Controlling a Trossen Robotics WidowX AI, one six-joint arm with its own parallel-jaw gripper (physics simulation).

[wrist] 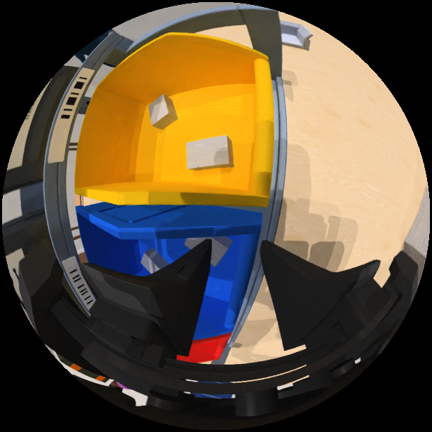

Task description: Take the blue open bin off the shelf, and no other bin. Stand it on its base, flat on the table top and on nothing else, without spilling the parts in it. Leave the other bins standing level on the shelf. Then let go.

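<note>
The blue open bin point(172, 222) stands on the shelf point(56, 195) in the lower left middle of the wrist view, beside the yellow bin. Two grey blocks point(220, 250) point(154, 261) lie in it. My gripper point(236, 245) is open, with nothing between the fingers. The left finger shows over the inside of the blue bin and the right finger shows over the table side, with the bin's front wall and the shelf's front rail in view between them. The left finger hides part of the blue bin.
A yellow bin point(165, 170) with two grey blocks stands right next to the blue bin. Part of a red bin point(205, 347) shows on the blue bin's other side. The wooden table top point(360, 125) lies at the right. A small pale tray-like thing point(295, 36) is at the top.
</note>
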